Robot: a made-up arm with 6 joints. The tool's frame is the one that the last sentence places.
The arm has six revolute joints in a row. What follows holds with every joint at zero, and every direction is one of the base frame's. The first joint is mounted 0.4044 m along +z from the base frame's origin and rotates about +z. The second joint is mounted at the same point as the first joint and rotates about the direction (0, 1, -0.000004). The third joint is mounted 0.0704 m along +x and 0.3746 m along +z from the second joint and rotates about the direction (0, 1, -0.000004). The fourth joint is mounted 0.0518 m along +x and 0.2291 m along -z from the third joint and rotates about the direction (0, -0.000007, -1). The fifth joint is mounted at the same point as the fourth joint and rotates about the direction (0, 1, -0.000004). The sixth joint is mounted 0.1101 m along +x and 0.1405 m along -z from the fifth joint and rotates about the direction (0, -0.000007, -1). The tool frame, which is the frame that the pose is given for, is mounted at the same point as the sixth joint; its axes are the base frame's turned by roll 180.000, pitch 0.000 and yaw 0.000 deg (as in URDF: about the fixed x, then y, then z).
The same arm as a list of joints. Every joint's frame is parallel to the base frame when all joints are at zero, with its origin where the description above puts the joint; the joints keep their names.
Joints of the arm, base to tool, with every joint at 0 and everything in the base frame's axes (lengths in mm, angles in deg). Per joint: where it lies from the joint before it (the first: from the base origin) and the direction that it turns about. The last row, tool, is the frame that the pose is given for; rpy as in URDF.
joint 1: axis 0 0 1 xyz 0.0 0.0 404.4
joint 2: axis 0 1 0 xyz 0.0 0.0 0.0
joint 3: axis 0 1 0 xyz 70.4 0.0 374.6
joint 4: axis 0 0 -1 xyz 51.8 0.0 -229.1
joint 5: axis 0 1 0 xyz 0.0 0.0 0.0
joint 6: axis 0 0 -1 xyz 110.1 0.0 -140.5
tool: xyz 0.0 0.0 0.0 rpy 180.00 0.00 0.00

